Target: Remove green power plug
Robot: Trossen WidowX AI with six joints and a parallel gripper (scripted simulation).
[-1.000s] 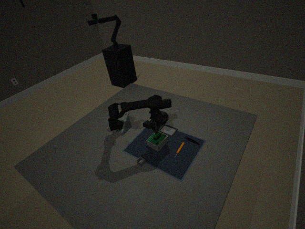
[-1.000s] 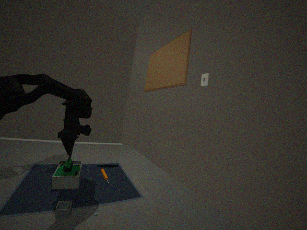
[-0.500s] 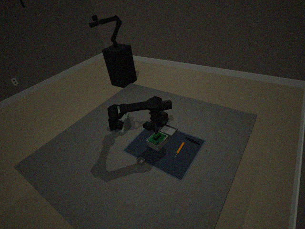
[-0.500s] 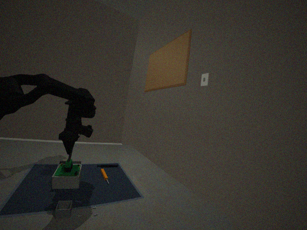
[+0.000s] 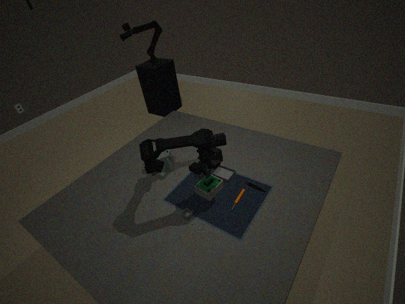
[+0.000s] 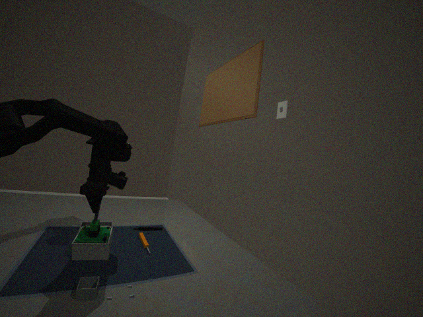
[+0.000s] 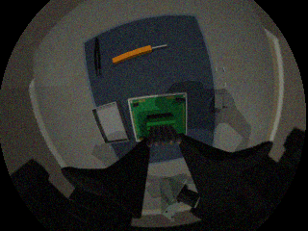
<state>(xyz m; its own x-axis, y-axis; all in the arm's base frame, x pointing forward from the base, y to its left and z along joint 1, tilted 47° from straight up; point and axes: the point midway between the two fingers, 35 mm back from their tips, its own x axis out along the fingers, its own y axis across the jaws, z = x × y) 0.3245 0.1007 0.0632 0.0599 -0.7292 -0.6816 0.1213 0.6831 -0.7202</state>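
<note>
Right now my gripper tip is 4 cm above the green power plug. Also, from my gripper tip: blue mat: 13 cm below, 5 cm ahead.
</note>
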